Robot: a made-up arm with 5 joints. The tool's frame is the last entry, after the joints.
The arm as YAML. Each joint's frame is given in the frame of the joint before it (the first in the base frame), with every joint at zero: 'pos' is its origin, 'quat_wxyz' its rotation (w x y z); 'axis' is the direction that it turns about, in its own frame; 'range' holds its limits. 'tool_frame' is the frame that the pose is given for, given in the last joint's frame.
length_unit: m
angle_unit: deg
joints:
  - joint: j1
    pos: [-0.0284, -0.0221, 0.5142]
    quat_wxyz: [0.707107, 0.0, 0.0, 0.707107]
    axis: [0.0, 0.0, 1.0]
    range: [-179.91, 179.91]
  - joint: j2
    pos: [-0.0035, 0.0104, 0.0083]
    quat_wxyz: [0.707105, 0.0, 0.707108, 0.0]
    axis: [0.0, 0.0, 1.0]
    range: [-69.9, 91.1]
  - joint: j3
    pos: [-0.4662, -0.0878, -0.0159]
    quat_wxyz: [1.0, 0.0, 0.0, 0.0]
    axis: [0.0, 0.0, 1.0]
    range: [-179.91, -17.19]
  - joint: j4
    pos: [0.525, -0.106, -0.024]
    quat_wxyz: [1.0, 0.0, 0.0, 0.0]
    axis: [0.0, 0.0, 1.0]
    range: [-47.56, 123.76]
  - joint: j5
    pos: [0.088, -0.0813, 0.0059]
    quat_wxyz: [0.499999, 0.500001, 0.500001, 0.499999]
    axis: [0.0, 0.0, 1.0]
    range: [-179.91, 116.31]
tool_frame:
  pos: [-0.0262, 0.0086, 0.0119]
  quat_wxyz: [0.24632, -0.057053, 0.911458, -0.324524]
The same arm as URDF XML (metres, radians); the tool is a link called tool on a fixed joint. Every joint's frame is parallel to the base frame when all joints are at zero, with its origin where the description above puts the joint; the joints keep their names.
<robot name="arm">
<link name="base_link"/>
<link name="link1"/>
<link name="link2"/>
<link name="link3"/>
<link name="link4"/>
<link name="link5"/>
<link name="tool"/>
<joint name="j1" type="revolute"><parent link="base_link"/><child link="link1"/><origin xyz="-0.0284 -0.0221 0.5142" rpy="0 0 0"/><axis xyz="0 0 1"/><limit lower="-3.14" upper="3.14"/></joint>
<joint name="j2" type="revolute"><parent link="link1"/><child link="link2"/><origin xyz="-0.0104 -0.0035 0.0083" rpy="0 0 0"/><axis xyz="0 1 0"/><limit lower="-1.22" upper="1.59"/></joint>
<joint name="j3" type="revolute"><parent link="link2"/><child link="link3"/><origin xyz="0.0878 -0.0159 0.4662" rpy="0 0 0"/><axis xyz="0 1 0"/><limit lower="-3.14" upper="-0.3"/></joint>
<joint name="j4" type="revolute"><parent link="link3"/><child link="link4"/><origin xyz="0.106 -0.024 -0.525" rpy="0 0 0"/><axis xyz="0 1 0"/><limit lower="-0.8301" upper="2.16"/></joint>
<joint name="j5" type="revolute"><parent link="link4"/><child link="link5"/><origin xyz="0.0813 0.0059 -0.088" rpy="0 0 0"/><axis xyz="0 0 -1"/><limit lower="-3.14" upper="2.03"/></joint>
<joint name="tool_joint" type="fixed"><parent link="link5"/><child link="tool"/><origin xyz="0.0262 0.0086 -0.0119" rpy="0.7479 -0.4246 -0.2938"/></joint>
</robot>

